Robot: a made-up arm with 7 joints. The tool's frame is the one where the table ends. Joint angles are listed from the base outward.
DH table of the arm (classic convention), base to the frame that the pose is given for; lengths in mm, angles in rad. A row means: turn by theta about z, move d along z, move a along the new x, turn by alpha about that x. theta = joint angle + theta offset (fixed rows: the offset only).
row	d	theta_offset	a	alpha
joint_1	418.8	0	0	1.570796
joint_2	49.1	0	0	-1.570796
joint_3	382.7	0	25.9	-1.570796
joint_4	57.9	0	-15.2	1.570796
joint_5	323.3	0	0	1.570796
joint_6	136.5	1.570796	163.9	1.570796
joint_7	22.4	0	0	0
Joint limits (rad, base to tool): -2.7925..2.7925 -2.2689..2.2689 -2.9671..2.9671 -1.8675..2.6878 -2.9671..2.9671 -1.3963..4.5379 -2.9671..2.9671
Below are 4 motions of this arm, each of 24 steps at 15 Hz.
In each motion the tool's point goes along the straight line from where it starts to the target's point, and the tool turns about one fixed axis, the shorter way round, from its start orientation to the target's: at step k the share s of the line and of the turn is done. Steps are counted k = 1, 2, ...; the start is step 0. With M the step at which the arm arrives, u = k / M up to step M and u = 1 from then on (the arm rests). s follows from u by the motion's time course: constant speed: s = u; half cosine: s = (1 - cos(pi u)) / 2; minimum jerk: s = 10 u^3 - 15 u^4 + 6 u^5.
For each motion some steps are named. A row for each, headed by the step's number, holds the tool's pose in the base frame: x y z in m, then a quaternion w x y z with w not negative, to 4 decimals.
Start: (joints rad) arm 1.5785 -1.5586 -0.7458 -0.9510 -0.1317 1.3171 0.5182
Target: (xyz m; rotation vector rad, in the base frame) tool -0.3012 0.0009 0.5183 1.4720 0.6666 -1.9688
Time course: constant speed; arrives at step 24
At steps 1, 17, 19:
1: -0.1858 0.4323 0.7441 0.6207 -0.1108 -0.4527 -0.6305
17: -0.2661 0.1322 0.5870 0.4536 0.3870 0.0280 -0.8023
19: -0.2761 0.0947 0.5674 0.4120 0.4394 0.0929 -0.7929

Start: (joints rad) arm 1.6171 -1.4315 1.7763 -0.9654 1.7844 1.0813 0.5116
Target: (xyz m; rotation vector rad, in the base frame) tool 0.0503 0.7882 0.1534 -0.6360 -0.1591 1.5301
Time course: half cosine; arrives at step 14
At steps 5, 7, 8, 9, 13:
5: 0.1837 0.7677 0.3526 0.6752 0.0246 0.3951 0.6224
7: 0.1433 0.7739 0.2923 0.6984 -0.0722 0.2610 0.6626
8: 0.1226 0.7771 0.2614 0.7023 -0.1212 0.1889 0.6756
9: 0.1030 0.7801 0.2321 0.7009 -0.1668 0.1191 0.6832
13: 0.0526 0.7878 0.1569 0.6751 -0.2777 -0.0623 0.6806

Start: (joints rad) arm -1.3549 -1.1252 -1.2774 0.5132 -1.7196 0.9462 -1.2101
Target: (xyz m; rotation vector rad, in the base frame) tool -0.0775 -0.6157 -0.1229 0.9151 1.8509 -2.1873
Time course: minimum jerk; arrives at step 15
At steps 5, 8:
5: 0.0402 -0.8000 0.4273 0.1122 0.2514 0.3532 -0.8941
8: -0.0123 -0.7178 0.1819 0.0931 0.2782 0.4756 -0.8293

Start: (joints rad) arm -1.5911 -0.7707 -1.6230 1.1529 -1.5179 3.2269 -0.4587
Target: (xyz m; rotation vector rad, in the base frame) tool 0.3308 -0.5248 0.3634 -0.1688 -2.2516 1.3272
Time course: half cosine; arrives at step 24
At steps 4, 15, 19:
4: -0.1362 -0.4484 0.7725 0.3309 0.8080 0.4491 -0.1895
15: 0.1763 -0.4995 0.4987 0.0623 -0.3729 -0.8105 0.4474
19: 0.2791 -0.5163 0.4087 0.1954 -0.1694 -0.8367 0.4828

